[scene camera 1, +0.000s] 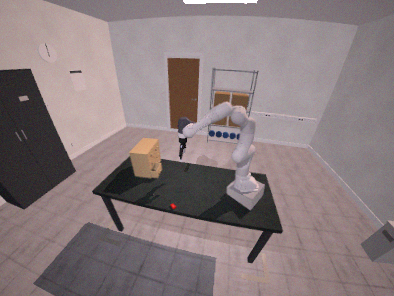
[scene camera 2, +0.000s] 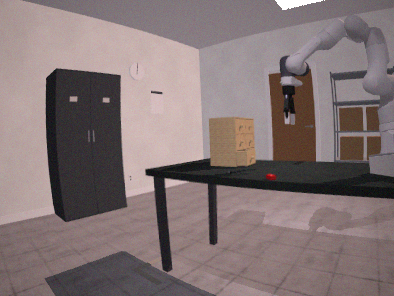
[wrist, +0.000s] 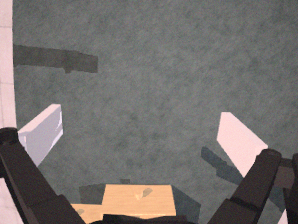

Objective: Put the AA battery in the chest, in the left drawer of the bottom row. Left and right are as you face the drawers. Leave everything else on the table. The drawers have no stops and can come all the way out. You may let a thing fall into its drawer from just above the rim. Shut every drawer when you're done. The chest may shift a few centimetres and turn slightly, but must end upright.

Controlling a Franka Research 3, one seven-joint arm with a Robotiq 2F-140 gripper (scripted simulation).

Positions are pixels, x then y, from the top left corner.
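There's a wooden chest (scene camera 2: 222,131) here, and it's 150 cm from the lens.
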